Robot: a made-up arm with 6 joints. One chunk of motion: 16 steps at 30 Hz.
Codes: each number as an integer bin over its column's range. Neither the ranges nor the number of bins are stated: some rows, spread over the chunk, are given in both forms.
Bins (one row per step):
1: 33 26 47 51 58 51
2: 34 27 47 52 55 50
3: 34 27 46 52 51 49
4: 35 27 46 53 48 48
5: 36 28 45 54 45 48
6: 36 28 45 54 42 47
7: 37 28 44 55 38 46
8: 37 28 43 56 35 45
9: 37 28 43 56 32 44
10: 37 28 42 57 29 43
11: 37 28 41 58 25 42
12: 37 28 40 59 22 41
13: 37 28 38 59 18 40
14: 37 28 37 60 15 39
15: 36 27 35 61 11 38
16: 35 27 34 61 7 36
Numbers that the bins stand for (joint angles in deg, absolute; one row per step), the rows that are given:
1: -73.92 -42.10 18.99 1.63 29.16 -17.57
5: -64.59 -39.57 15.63 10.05 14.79 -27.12
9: -61.48 -39.57 12.26 15.67 0.42 -39.85
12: -61.48 -39.57 7.20 24.09 -10.64 -49.40
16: -67.70 -40.84 -2.90 29.70 -27.22 -65.32
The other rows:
2: -70.81 -40.84 18.99 4.44 25.85 -20.75
3: -70.81 -40.84 17.31 4.44 21.42 -23.94
4: -67.70 -40.84 17.31 7.24 18.11 -27.12
6: -64.59 -39.57 15.63 10.05 11.47 -30.30
7: -61.48 -39.57 13.94 12.86 7.05 -33.49
8: -61.48 -39.57 12.26 15.67 3.73 -36.67
10: -61.48 -39.57 10.57 18.47 -2.90 -43.04
11: -61.48 -39.57 8.89 21.28 -7.32 -46.22
13: -61.48 -39.57 3.84 24.09 -15.06 -52.58
14: -61.48 -39.57 2.15 26.89 -18.38 -55.77
15: -64.59 -40.84 -1.22 29.70 -22.80 -58.95

